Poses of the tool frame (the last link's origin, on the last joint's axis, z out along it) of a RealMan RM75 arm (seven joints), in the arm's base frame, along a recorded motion.
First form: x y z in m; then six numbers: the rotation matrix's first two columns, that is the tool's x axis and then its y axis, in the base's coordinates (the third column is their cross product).
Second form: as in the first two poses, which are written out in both.
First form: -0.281, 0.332, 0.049, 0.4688, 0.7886, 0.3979, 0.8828, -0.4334, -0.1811
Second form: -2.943, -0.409, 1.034, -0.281, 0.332, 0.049
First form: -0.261, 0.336, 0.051, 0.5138, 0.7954, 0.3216, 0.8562, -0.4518, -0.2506
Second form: -2.874, -0.327, 0.997, -0.261, 0.336, 0.051
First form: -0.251, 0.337, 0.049, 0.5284, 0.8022, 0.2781, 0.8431, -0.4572, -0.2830
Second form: -2.843, -0.282, 0.988, -0.251, 0.337, 0.049
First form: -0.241, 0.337, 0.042, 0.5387, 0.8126, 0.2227, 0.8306, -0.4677, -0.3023
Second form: -2.826, -0.225, 0.985, -0.241, 0.337, 0.042
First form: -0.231, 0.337, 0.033, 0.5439, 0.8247, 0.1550, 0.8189, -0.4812, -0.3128
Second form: -2.819, -0.156, 0.988, -0.231, 0.337, 0.033
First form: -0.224, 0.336, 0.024, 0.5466, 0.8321, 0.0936, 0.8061, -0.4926, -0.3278
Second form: -2.806, -0.094, 0.990, -0.224, 0.336, 0.024
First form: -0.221, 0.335, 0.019, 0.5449, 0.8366, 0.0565, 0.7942, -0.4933, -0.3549
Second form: -2.778, -0.057, 0.993, -0.221, 0.335, 0.019
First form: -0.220, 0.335, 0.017, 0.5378, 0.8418, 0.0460, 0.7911, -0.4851, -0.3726
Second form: -2.759, -0.046, 1.002, -0.220, 0.335, 0.017
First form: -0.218, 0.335, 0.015, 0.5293, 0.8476, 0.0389, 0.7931, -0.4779, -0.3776
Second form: -2.754, -0.039, 1.013, -0.218, 0.335, 0.015
